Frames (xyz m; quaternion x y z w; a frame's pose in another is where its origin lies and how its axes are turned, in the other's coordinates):
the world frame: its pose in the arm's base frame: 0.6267 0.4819 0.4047 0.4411 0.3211 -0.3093 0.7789
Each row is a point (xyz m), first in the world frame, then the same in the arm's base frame.
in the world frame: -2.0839 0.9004 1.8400
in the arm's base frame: 0.4784 -0.3564 3.2001
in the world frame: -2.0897 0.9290 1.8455
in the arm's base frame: 0.4980 -0.3481 3.2208
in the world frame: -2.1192 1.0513 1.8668
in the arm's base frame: 0.5787 -0.3098 3.3119
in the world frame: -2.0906 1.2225 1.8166
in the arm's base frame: 0.7155 -0.1992 3.3532
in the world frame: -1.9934 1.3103 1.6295
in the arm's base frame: 0.7987 -0.0159 3.2452
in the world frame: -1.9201 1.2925 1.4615
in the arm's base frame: 0.7910 0.1109 3.1118
